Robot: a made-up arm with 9 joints.
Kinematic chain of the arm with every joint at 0, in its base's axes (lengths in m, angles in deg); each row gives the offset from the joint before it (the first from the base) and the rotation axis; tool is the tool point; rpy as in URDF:
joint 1: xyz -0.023 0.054 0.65 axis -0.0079 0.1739 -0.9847
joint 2: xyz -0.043 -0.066 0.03 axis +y
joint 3: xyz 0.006 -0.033 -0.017 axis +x
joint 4: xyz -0.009 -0.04 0 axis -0.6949 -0.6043 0.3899
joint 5: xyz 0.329 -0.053 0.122 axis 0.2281 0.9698 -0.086
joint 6: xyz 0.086 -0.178 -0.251 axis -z
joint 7: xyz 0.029 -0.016 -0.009 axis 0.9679 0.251 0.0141
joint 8: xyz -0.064 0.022 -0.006 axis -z
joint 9: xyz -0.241 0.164 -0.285 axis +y
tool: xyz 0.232 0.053 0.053 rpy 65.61 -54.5 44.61
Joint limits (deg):
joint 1: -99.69..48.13
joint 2: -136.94..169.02
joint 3: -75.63..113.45
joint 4: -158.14..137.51
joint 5: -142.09..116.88
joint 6: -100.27..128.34
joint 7: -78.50..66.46
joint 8: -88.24..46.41
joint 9: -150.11..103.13
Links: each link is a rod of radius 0.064 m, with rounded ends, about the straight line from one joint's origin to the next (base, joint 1, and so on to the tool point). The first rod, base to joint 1, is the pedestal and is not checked.
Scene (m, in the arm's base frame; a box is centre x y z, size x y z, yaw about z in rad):
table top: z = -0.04
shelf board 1: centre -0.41 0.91 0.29 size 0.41 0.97 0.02 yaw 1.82
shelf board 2: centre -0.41 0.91 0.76 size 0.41 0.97 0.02 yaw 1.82
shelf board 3: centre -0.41 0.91 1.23 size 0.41 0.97 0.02 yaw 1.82
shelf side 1: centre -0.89 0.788 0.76 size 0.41 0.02 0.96 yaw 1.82
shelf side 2: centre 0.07 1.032 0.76 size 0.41 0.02 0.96 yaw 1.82
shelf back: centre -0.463 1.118 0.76 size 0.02 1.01 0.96 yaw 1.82
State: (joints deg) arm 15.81 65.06 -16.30 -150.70 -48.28 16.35 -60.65 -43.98 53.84
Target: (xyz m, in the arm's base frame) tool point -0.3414 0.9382 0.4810
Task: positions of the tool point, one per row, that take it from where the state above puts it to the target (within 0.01 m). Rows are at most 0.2 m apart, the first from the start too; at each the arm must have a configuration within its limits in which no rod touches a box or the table.
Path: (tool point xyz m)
1: -0.5899 0.5886 0.9693
2: -0.5193 0.4079 0.9687
3: -0.5266 0.5052 0.8394
4: -0.4715 0.5697 0.6994
5: -0.3681 0.5864 0.5735
6: -0.2425 0.5495 0.4810
7: -0.2857 0.6869 0.4566
8: -0.3205 0.8179 0.4552
9: -0.3413 0.9382 0.4810

